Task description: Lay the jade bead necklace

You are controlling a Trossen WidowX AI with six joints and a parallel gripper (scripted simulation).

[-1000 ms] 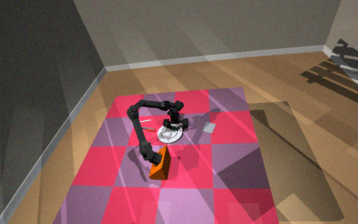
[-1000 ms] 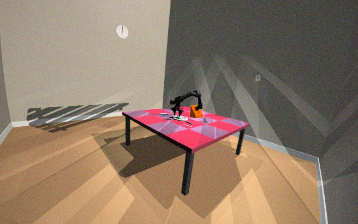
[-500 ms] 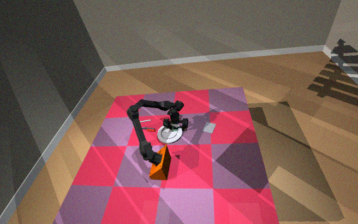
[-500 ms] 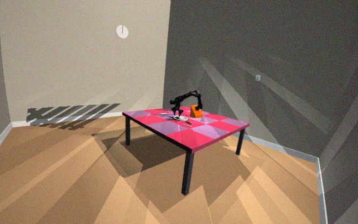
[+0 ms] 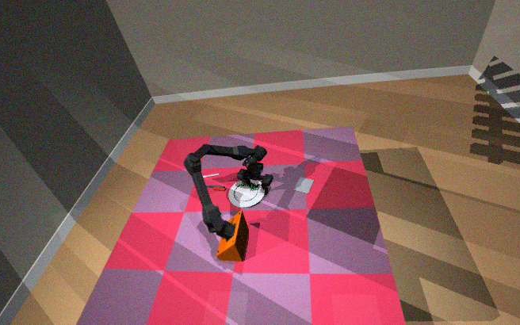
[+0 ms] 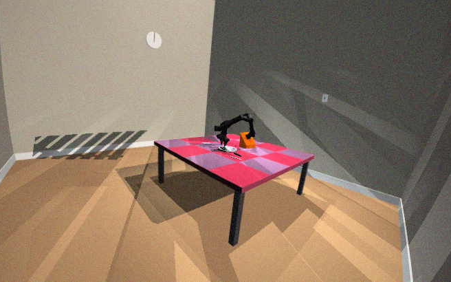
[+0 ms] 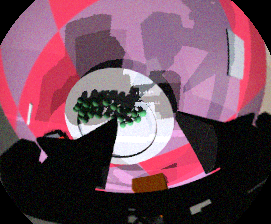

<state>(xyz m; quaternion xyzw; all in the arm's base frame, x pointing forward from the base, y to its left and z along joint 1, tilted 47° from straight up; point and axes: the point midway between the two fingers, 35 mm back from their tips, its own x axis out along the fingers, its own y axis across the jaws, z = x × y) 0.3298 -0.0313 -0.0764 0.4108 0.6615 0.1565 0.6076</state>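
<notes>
Right now the round white bead board is 60 mm to the left of my gripper tip, 20 mm below it and 10 mm behind it. Also, from my gripper tip: red-handled tool (240 mm to the left, 40 mm ahead, 20 mm below); then flat grey pad (250 mm to the right, 30 mm below, 20 mm ahead); then thin white rod (310 mm to the left, 140 mm ahead, 30 mm below).
</notes>
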